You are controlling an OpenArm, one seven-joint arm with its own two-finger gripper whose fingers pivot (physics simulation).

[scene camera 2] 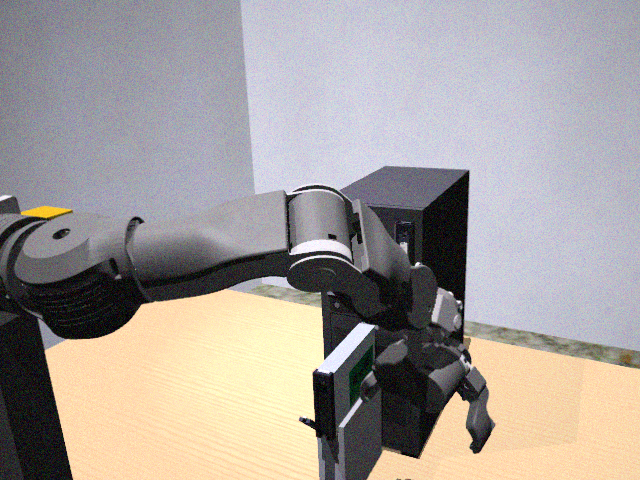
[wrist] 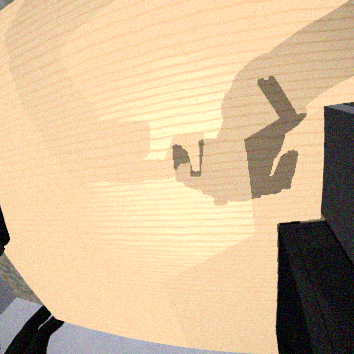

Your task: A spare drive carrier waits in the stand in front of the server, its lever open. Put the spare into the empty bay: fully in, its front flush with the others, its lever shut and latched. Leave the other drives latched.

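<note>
The spare drive carrier [scene camera 2: 353,351] stands upright in the grey stand [scene camera 2: 361,436] in scene camera 2, with a black front and a green board on its side. Its lever [scene camera 2: 308,422] sticks out from the front, open. The dark server [scene camera 2: 413,188] stands behind it; dark box faces, seemingly the server [wrist: 340,165], show at the right of the wrist view. My gripper [scene camera 2: 421,417] is open and empty, its fingers wide apart. One finger is close beside the carrier's green-board side, the other hangs to the right. Contact cannot be told. The arm hides most of the server front and the empty bay.
My arm [scene camera 2: 206,237] crosses from the left above the wooden table [scene camera 2: 180,372] [wrist: 125,210]. A black post [scene camera 2: 36,392] stands at the left, with a yellow patch [scene camera 2: 46,211] behind the arm. Shadows of the arm and gripper fall on the table in the wrist view.
</note>
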